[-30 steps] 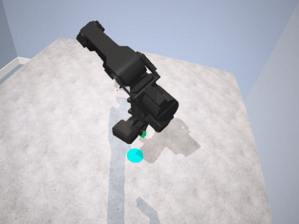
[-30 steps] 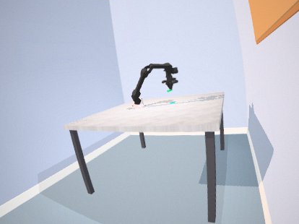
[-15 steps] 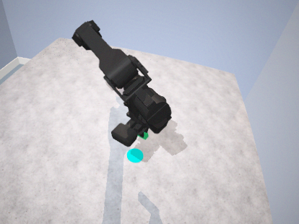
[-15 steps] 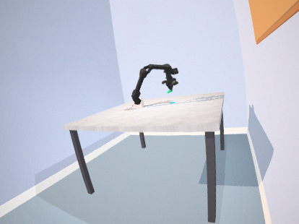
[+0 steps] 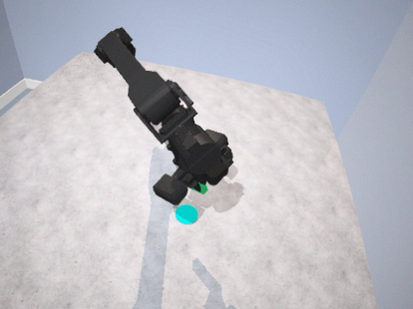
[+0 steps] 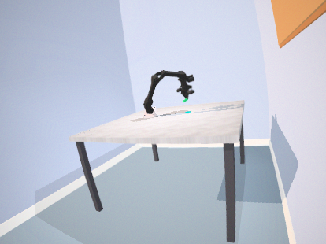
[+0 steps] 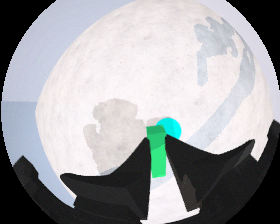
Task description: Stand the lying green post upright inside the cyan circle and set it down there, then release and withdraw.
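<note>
Right now my gripper tip is 120 mm above the cyan circle and 20 mm to the left of it. Round my gripper tip: green post 20 mm to the right, 10 mm below, 10 mm behind.
</note>
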